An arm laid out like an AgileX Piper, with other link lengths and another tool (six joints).
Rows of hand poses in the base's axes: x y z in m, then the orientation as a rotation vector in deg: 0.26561, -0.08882, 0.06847, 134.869, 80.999, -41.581; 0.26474, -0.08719, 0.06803, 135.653, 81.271, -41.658; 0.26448, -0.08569, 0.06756, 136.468, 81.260, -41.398; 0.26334, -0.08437, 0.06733, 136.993, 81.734, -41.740; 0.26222, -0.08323, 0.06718, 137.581, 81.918, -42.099; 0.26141, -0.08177, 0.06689, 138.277, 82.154, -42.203; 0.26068, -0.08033, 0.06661, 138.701, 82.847, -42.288; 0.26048, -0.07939, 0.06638, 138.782, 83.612, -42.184; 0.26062, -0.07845, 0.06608, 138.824, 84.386, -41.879; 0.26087, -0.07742, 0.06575, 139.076, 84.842, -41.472; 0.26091, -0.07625, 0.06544, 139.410, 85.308, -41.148; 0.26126, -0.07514, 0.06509, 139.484, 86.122, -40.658; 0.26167, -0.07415, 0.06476, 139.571, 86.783, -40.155; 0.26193, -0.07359, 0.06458, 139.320, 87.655, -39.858; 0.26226, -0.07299, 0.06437, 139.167, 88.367, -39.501; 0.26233, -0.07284, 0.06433, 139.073, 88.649, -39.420; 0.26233, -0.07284, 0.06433, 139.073, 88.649, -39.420; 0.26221, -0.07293, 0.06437, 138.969, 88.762, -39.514; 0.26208, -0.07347, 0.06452, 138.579, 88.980, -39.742; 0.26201, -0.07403, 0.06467, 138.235, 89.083, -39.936; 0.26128, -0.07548, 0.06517, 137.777, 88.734, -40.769; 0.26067, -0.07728, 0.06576, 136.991, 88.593, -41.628
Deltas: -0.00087, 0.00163, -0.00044, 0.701, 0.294, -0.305; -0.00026, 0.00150, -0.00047, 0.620, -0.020, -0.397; -0.00114, 0.00132, -0.00023, 0.586, 0.488, -0.114; -0.00112, 0.00114, -0.00015, 0.471, 0.421, -0.281; -0.00081, 0.00146, -0.00029, 0.614, 0.285, -0.277; -0.00073, 0.00144, -0.00028, 0.673, 0.357, 0.074; -0.00020, 0.00094, -0.00023, 0.495, 0.180, 0.312; 0.00014, 0.00094, -0.00030, 0.503, 0.040, 0.361; 0.00025, 0.00103, -0.00033, 0.492, -0.079, 0.120; 0.00004, 0.00117, -0.00031, 0.543, 0.000, 0.070; 0.00035, 0.00111, -0.00035, 0.580, -0.062, 0.379; 0.00041, 0.00099, -0.00033, 0.508, -0.112, 0.304; 0.00026, 0.00056, -0.00018, 0.358, 0.014, 0.549; 0.00033, 0.00060, -0.00021, 0.350, -0.050, 0.433; 0.00007, 0.00015, -0.00004, 0.106, 0.013, 0.182; 0.00000, 0.00000, 0.00000, 0.000, 0.000, 0.000; -0.00012, -0.00009, 0.00004, -0.025, 0.073, 0.094; -0.00013, -0.00054, 0.00015, -0.187, 0.125, 0.276; -0.00007, -0.00056, 0.00015, -0.213, 0.078, 0.206; -0.00073, -0.00145, 0.00050, -0.654, 0.331, -0.003; -0.00061, -0.00180, 0.00059, -0.763, 0.343, 0.258
